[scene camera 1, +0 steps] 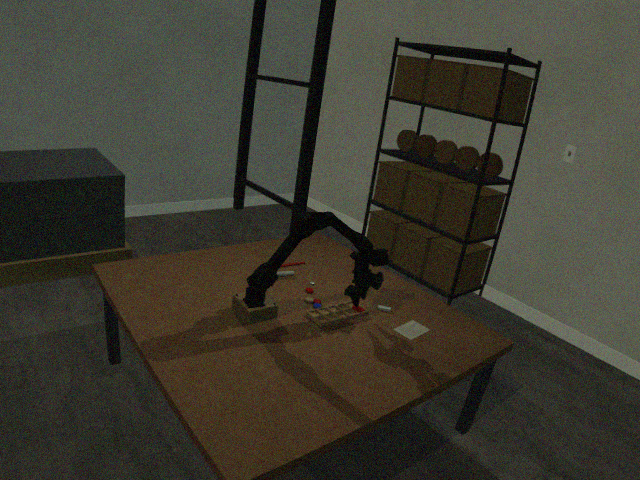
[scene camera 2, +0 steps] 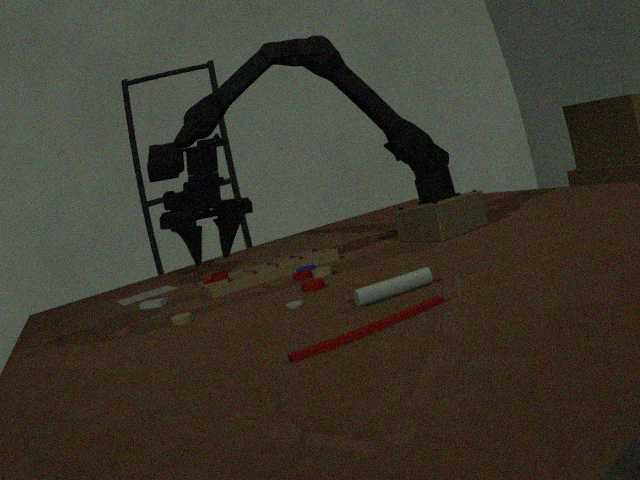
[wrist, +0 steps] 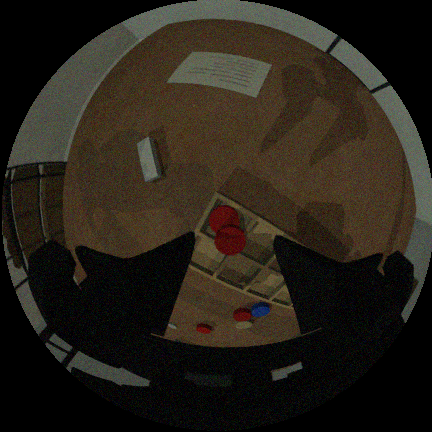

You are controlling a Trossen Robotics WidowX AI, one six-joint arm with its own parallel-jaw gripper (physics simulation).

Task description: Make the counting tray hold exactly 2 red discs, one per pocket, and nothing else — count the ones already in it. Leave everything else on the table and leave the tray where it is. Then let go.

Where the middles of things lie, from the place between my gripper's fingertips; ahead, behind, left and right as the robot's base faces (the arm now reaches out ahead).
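The wooden counting tray (scene camera 2: 281,267) sits 9 cm behind my hand, 2 cm to the left of it and 4 cm below it. Then I have in sight the flat grey card (wrist: 242,74), which is 14 cm ahead of my hand, 18 cm to the right of it and 5 cm below it. The red rod (scene camera 2: 343,339) is 49 cm to the left of my hand, 6 cm behind it and 5 cm below it.
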